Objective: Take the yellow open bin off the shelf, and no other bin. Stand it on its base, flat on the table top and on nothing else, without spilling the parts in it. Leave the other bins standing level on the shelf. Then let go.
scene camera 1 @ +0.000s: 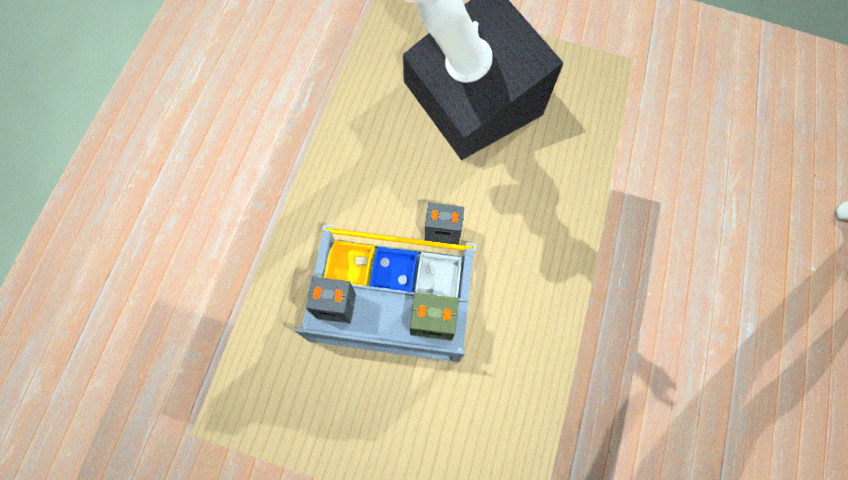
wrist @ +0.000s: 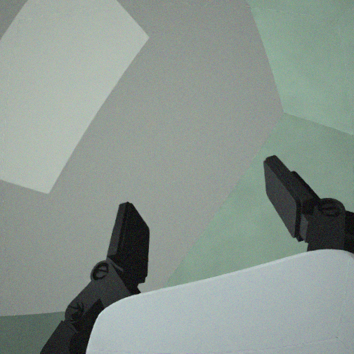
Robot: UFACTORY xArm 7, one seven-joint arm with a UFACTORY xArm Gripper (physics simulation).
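Where they show: arm's base at its link origin: (scene camera 1: 469, 60).
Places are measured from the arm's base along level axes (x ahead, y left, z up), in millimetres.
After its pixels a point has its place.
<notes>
The yellow open bin (scene camera 1: 345, 270) @(z -167, x 568, y -252 mm) is at the left end of the row on the grey-blue shelf (scene camera 1: 386, 312) @(z -74, x 681, y -123 mm) in the scene view, with a small light part in it. The blue bin (scene camera 1: 389, 272) @(z -167, x 558, y -138 mm) stands beside it with two light parts, and the white bin (scene camera 1: 439, 282) @(z -167, x 568, y -7 mm) is at the right end with light parts in it. A yellow bar (scene camera 1: 398, 239) @(z -111, x 485, y -123 mm) runs along the shelf's edge by the bins. My gripper (wrist: 200, 196) is open and empty in the wrist view, with its fingers far apart against plain grey and green surfaces. The gripper does not show in the scene view.
A dark grey box (scene camera 1: 330, 300) @(z 46, x 694, y -234 mm) and a green box (scene camera 1: 434, 318) @(z 21, x 699, y -10 mm) stand on the shelf's upper board. Another dark grey box (scene camera 1: 444, 223) @(z -46, x 452, y -13 mm) stands by the bar, near the white bin. The black pedestal (scene camera 1: 505, 77) @(z 17, x 55, y 98 mm) carries the white arm. A ribbed tan mat (scene camera 1: 511, 368) @(z -176, x 761, y 195 mm) lies under the shelf.
</notes>
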